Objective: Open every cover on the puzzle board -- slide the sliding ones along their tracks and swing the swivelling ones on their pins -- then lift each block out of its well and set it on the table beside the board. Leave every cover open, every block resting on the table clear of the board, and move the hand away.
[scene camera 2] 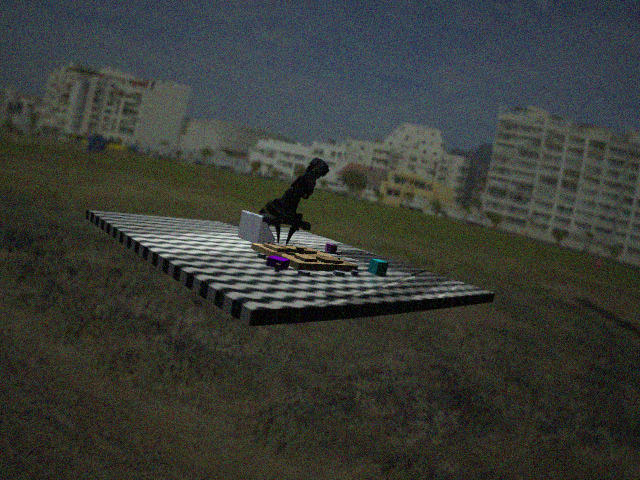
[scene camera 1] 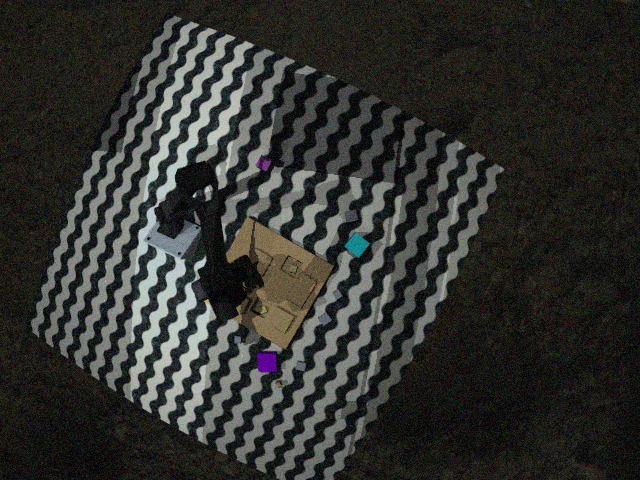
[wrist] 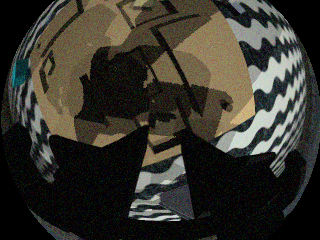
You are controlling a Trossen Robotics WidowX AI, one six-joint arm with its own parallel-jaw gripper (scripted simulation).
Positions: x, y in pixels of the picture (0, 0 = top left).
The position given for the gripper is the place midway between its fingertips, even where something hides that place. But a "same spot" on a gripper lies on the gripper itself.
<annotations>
gripper: scene camera 2; scene camera 1 229, 276; wrist
same spot on tan puzzle board: [wrist: 90, 43] = [scene camera 1: 268, 286]
same spot on gripper: [wrist: 99, 181] = [scene camera 2: 293, 227]
</annotations>
